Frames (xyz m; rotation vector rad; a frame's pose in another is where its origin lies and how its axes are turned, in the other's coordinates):
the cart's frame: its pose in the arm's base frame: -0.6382 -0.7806 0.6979 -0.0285 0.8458 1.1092
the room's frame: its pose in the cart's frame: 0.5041 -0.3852 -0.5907 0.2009 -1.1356 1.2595
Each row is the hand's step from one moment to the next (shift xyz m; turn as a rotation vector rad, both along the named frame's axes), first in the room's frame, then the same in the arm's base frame.
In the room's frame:
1: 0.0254 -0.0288 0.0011 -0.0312 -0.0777 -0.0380
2: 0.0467 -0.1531 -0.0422 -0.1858 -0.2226 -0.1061
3: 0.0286 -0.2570 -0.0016 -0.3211 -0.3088 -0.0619
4: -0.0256 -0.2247 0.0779 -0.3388 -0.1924 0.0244
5: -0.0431 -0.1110 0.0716 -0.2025 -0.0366 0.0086
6: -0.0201 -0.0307 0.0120 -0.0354 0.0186 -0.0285
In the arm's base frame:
1: 0.0185 0.0314 0.0123 0.0292 0.0544 -0.0681
2: 0.0714 0.1465 -0.0292 0.0941 0.1033 -0.2753
3: 0.1739 0.1811 -0.0617 0.1973 0.0625 -0.3993
4: 0.2134 0.0877 -0.0631 0.1803 -0.0695 -0.3392
5: 0.1319 0.0088 -0.0429 0.0493 -0.0886 -0.1793
6: 0.0316 0.0024 -0.0221 -0.0302 -0.0149 -0.0357

